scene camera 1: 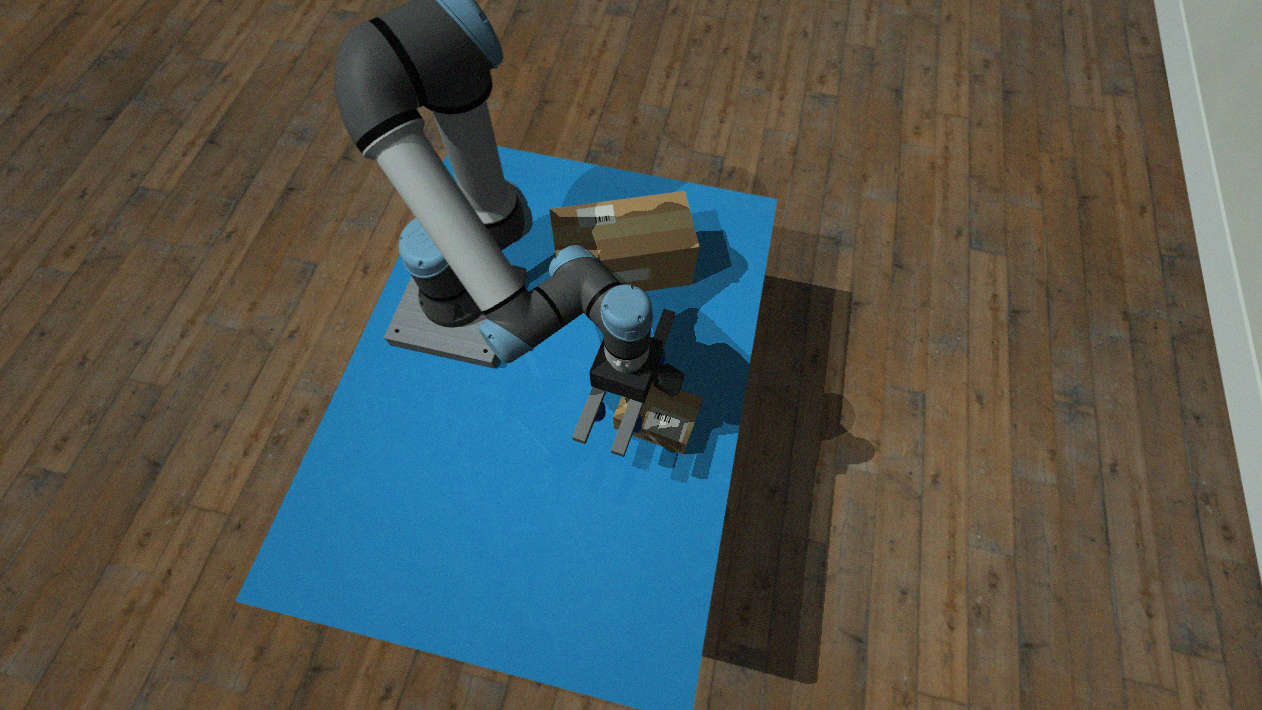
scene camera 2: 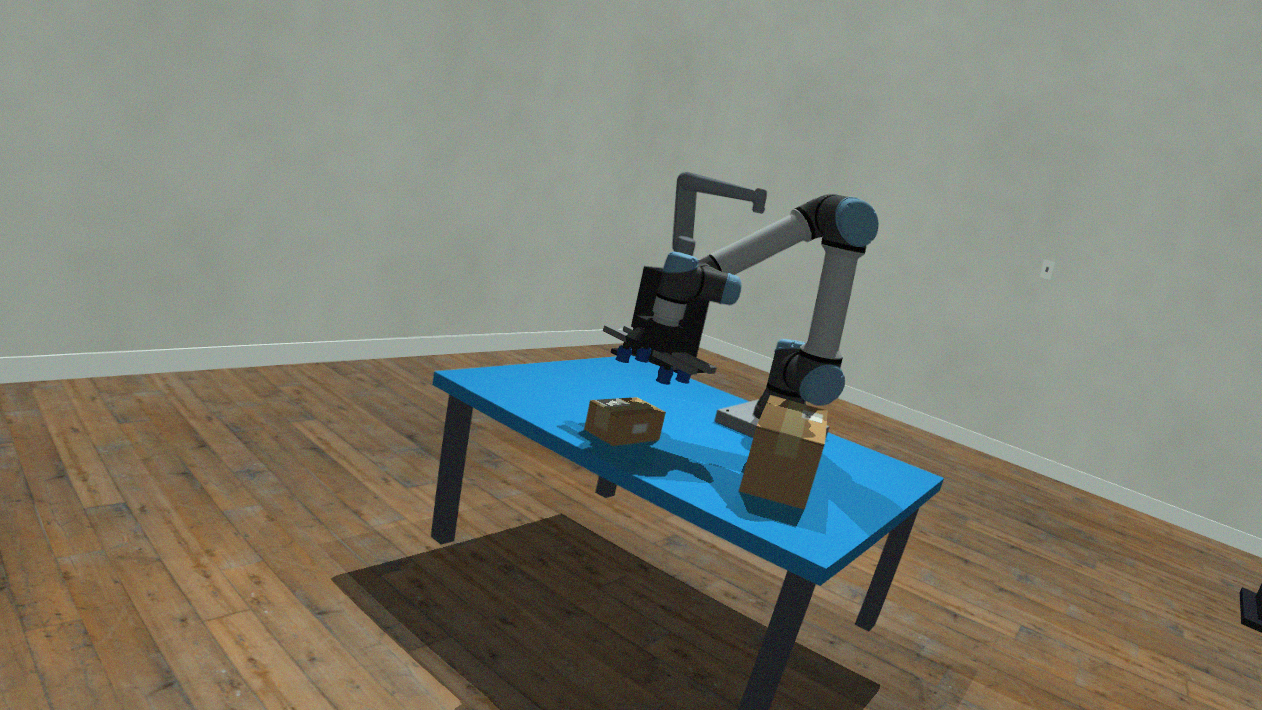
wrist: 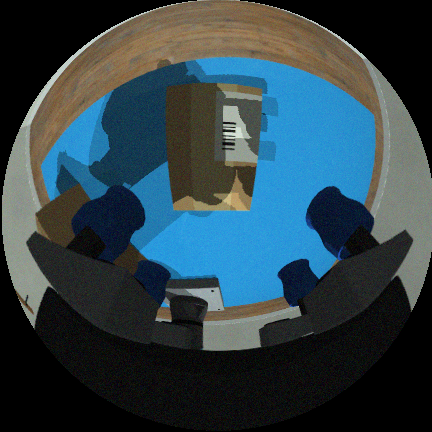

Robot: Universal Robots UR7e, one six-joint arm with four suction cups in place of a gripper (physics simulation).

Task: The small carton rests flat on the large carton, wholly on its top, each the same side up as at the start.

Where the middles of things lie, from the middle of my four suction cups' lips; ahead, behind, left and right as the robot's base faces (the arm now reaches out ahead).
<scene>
Right now the small carton (scene camera 1: 667, 421) is 7 cm ahead of my suction cup, 1 cm to the left of it and 13 cm below it. The rest, counted from my suction cup: large carton (scene camera 1: 650, 242): 13 cm behind, 34 cm to the left, 9 cm below.
</scene>
